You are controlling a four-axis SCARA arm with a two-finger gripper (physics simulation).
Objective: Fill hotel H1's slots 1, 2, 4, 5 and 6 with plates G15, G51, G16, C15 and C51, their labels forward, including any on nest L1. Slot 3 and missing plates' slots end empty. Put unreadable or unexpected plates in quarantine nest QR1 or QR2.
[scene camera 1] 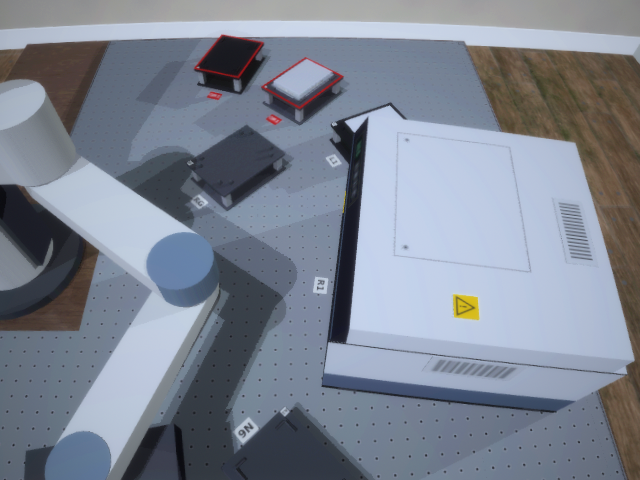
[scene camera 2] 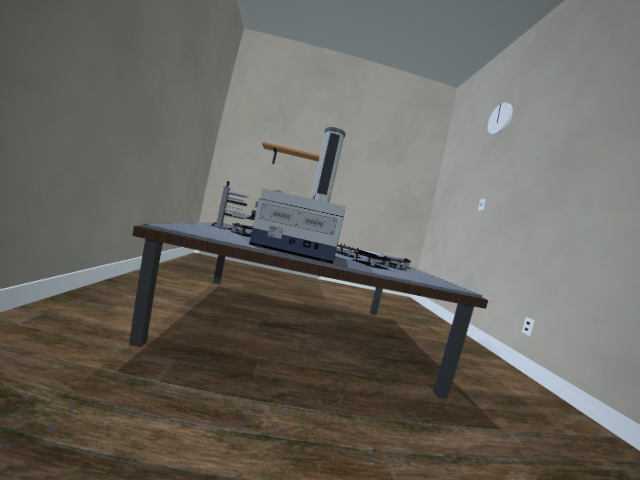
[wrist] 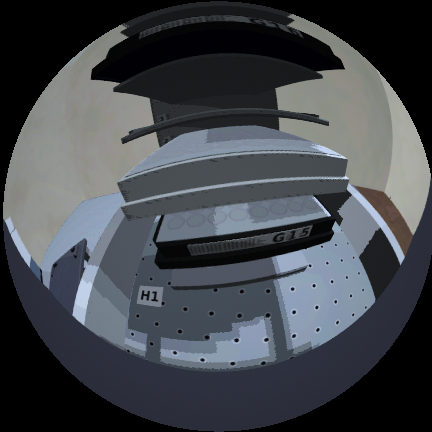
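Where they show: gripper, fingertip midpoint: (scene camera 2: 232, 213); arm's base at its link origin: (scene camera 1: 19, 261).
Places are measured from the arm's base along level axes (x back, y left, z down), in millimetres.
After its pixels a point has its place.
In the wrist view my gripper (wrist: 229, 161) {x -334, y -550, z -109 mm} is shut on a grey plate (wrist: 230, 176), one finger at each side; no label shows on its near face. I cannot tell if it rests on its shelf. Below it, plate G15 (wrist: 244, 242) {x -323, y -473, z -103 mm} sits with its label forward in hotel H1 (scene camera 2: 222, 207) {x -417, y -599, z -136 mm}, above the H1 tag. Above are a bare shelf (wrist: 225, 114) {x -328, y -494, z -147 mm} and plate G16 (wrist: 220, 37). A white plate (scene camera 1: 364, 117) {x -690, y 306, z -77 mm} on nest L1 is partly hidden. One red-rimmed quarantine nest (scene camera 1: 301, 103) {x -554, y 370, z -63 mm} holds a white plate (scene camera 1: 303, 77) {x -560, y 447, z -77 mm}; the other (scene camera 1: 230, 54) {x -378, y 566, z -63 mm} is empty. Their tags are unreadable.
The large white instrument (scene camera 1: 454, 206) {x -752, y -83, z -256 mm} (scene camera 2: 299, 222) {x -977, y -125, z -149 mm}, by the R1 tag, stands beside the arm (scene camera 1: 139, 356) {x -352, y -269, z -221 mm}. The dark nest RG (scene camera 1: 237, 160) {x -421, y 193, z -63 mm} carries no plate. The dark nest N6 (scene camera 1: 310, 454) {x -551, y -359, z -63 mm} is at the bottom edge. The arm's column (scene camera 2: 329, 165) {x -76, y 8, z -609 mm} rises behind the instrument.
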